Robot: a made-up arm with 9 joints. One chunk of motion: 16 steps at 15 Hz.
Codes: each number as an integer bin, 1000 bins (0 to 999) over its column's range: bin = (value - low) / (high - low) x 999, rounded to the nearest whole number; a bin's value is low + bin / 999 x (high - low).
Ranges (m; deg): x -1.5..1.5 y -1.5..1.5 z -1.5..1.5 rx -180..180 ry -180..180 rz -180..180
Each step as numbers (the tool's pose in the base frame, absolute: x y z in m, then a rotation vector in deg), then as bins.
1 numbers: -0.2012 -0.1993 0.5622 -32.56 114.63 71.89
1 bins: 433 433 687 409 818 699
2 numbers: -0.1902 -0.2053 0.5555 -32.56 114.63 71.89
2 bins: 436 431 684 409 818 699
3 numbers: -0.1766 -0.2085 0.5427 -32.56 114.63 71.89
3 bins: 441 430 680 409 818 699
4 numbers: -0.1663 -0.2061 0.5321 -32.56 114.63 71.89
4 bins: 444 431 677 409 818 699
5 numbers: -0.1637 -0.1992 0.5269 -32.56 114.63 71.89
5 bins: 445 433 675 409 818 699
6 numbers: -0.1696 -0.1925 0.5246 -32.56 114.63 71.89
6 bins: 443 435 674 409 818 699
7 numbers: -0.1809 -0.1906 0.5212 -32.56 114.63 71.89
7 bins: 439 436 673 409 818 699
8 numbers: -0.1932 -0.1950 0.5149 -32.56 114.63 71.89
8 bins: 435 435 671 409 818 699
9 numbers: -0.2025 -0.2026 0.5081 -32.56 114.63 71.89
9 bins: 432 432 669 409 818 699
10 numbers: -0.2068 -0.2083 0.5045 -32.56 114.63 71.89
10 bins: 431 430 667 409 818 699
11 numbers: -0.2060 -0.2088 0.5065 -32.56 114.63 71.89
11 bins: 431 430 668 409 818 699
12 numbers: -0.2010 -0.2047 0.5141 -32.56 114.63 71.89
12 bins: 433 431 671 409 818 699
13 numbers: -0.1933 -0.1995 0.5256 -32.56 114.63 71.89
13 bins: 435 433 675 409 818 699
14 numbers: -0.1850 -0.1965 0.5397 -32.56 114.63 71.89
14 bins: 438 434 679 409 818 699
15 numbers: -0.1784 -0.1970 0.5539 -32.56 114.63 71.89
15 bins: 440 434 684 409 818 699
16 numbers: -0.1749 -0.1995 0.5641 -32.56 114.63 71.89
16 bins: 441 433 687 409 818 699
